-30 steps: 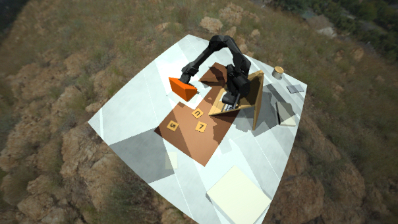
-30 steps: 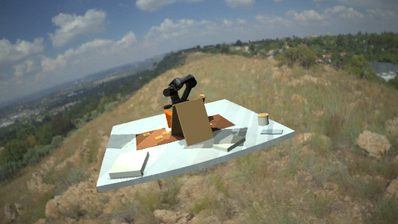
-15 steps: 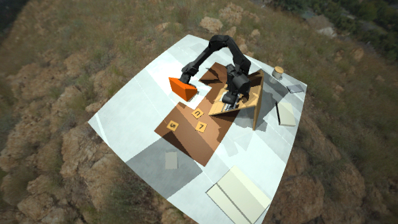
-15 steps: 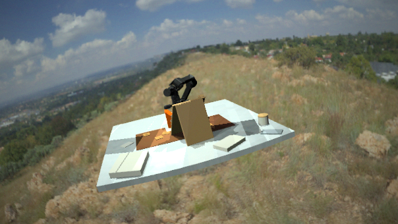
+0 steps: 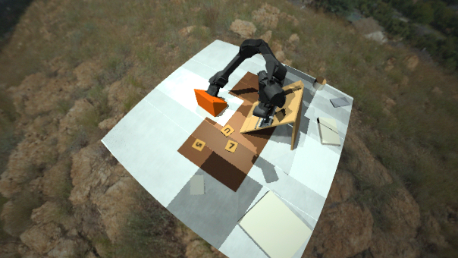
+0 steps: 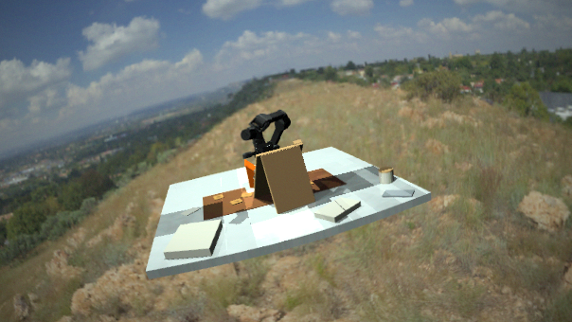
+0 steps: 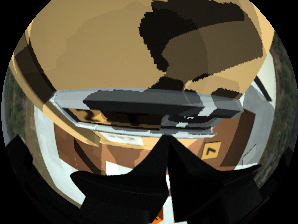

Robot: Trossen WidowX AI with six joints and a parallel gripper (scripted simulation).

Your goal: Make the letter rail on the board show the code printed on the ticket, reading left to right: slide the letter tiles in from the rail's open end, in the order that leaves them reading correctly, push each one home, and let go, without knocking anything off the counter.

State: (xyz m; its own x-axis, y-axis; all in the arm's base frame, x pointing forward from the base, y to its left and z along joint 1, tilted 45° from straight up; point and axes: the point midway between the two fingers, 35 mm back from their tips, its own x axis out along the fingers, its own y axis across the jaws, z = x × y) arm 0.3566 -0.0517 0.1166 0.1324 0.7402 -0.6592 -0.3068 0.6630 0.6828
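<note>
My gripper tip is now 100 mm above the ticket, 70 mm past it and 50 mm to the right of it. From my gripper tip the other things lie so: cream block: 330 mm ahead, 280 mm to the left, 160 mm below; brown mat: 170 mm below, 160 mm behind, 10 mm to the right; pale card: 460 mm to the right, 170 mm below, 30 mm behind.
</note>
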